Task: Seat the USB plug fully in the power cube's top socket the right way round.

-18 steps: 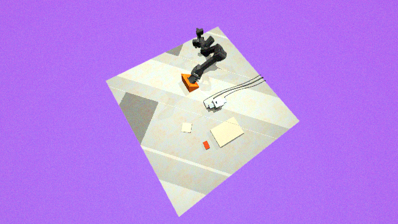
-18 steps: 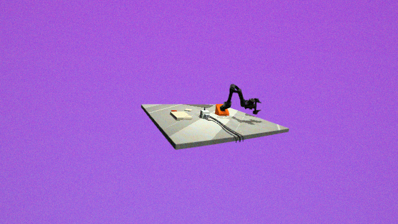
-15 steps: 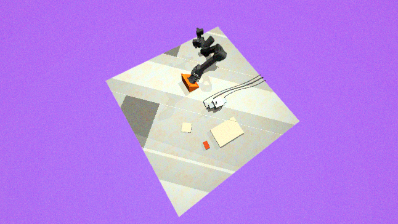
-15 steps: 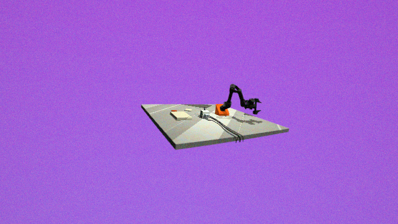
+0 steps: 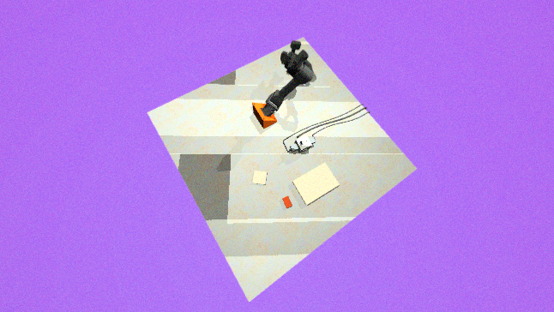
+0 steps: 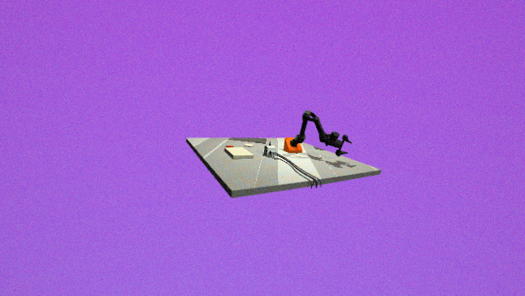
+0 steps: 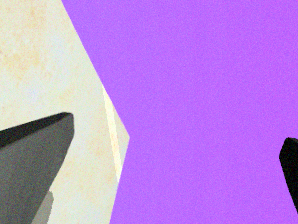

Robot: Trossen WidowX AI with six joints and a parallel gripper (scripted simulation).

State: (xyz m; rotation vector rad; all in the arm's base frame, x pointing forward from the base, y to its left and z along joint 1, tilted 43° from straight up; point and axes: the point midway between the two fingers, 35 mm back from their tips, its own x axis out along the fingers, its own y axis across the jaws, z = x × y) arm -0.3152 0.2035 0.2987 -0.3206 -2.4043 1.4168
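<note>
My gripper tip is now 64 cm short of the black USB plug, 26 cm to the left of it and 3 cm above it. Also, from my gripper tip: small cream tile (71 cm ahead, 58 cm to the right, 12 cm below); then grey socket (64 cm ahead, 26 cm to the right, 6 cm below); then flat tan board (90 cm ahead, 29 cm to the right, 11 cm below).
</note>
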